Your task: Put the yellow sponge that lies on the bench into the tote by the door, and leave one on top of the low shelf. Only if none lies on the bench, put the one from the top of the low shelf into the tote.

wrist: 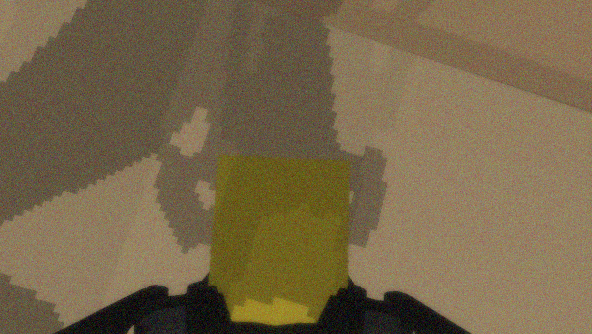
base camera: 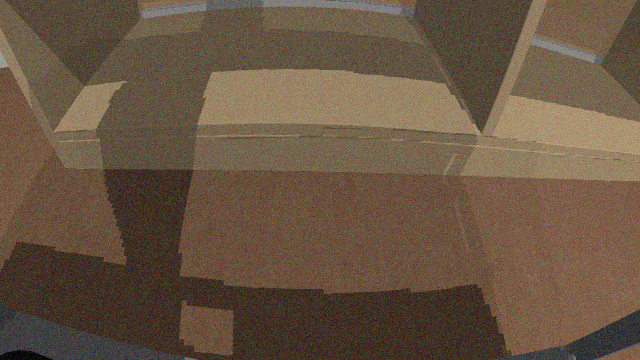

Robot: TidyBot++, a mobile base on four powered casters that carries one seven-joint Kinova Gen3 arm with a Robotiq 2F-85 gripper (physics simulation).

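Places are measured from the arm's base along level axes (x up, y right, z ahead), in centimetres.
Pixels of known places: gripper, between the fingertips: (wrist: 279,278).
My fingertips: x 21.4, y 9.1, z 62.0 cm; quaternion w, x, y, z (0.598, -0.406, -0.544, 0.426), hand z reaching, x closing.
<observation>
Behind a point stands the place of what it marks.
The yellow sponge (wrist: 282,225) {y 7.9, x 25.9, z 65.3 cm} is in the lower middle of the wrist view, its long side pointing away from the gripper. My gripper (wrist: 279,278) {y 9.1, x 21.4, z 62.0 cm} is shut on it, with a black finger against each long side near its close end. The sponge is at or very close to a pale wooden surface (wrist: 475,200) {y 19.8, x 21.3, z 70.8 cm}; any gap beneath it is hidden. I cannot tell from these frames whether this surface is the bench or the low shelf's top. The gripper, sponge and tote do not show in the base camera view.
In the base camera view a pale wooden unit (base camera: 320,152) {y 2.2, x -36.2, z 42.0 cm} with upright dividers stands across the brown floor (base camera: 320,225) {y 2.6, x -39.7, z 34.4 cm}. Dark shadows fall on both. In the wrist view, the pale surface's edge runs across the upper right, with a browner area beyond it.
</observation>
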